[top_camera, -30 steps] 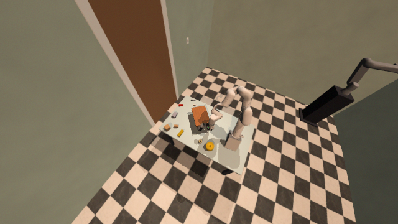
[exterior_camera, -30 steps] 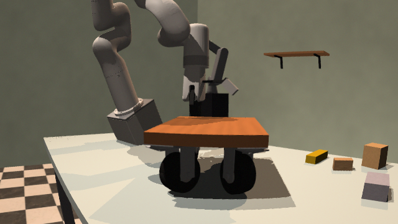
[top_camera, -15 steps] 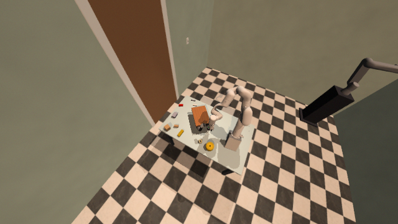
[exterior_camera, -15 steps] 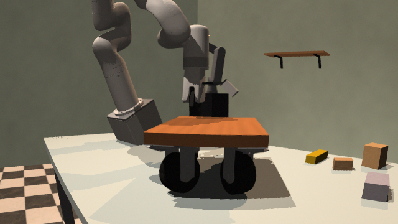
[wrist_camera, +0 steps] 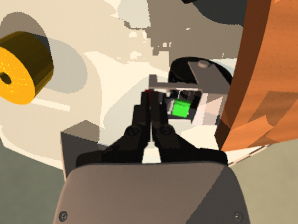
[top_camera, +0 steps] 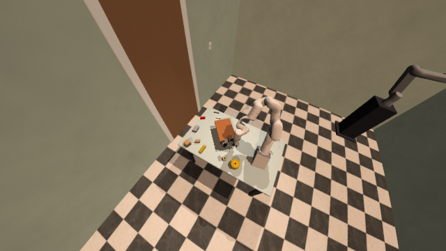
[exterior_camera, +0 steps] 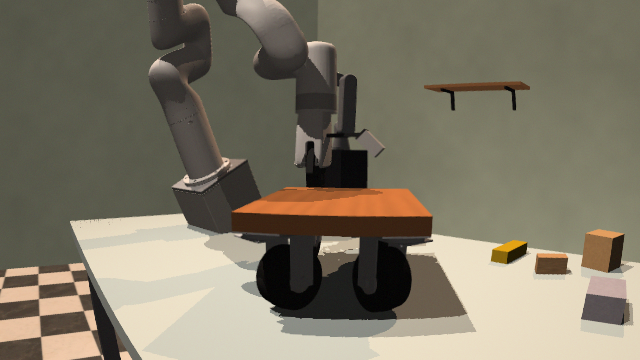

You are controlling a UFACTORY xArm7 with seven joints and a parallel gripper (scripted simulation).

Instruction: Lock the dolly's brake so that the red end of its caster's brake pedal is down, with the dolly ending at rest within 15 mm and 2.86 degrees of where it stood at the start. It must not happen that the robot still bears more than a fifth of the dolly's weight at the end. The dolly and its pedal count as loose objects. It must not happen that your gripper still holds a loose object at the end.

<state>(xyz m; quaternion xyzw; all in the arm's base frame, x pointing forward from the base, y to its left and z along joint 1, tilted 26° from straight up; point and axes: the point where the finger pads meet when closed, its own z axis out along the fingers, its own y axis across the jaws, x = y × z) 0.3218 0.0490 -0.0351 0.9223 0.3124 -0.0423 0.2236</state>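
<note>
Now: hand 1 cm short of the brake pedal, 1 cm to the left of it and 2 cm above it. The rest, counted from my hand: lilac block 55 cm ahead, 1 cm to the right, 9 cm below; yellow disc 9 cm behind, 18 cm to the left, 8 cm below; cube 52 cm ahead, 21 cm to the left, 7 cm below.
</note>
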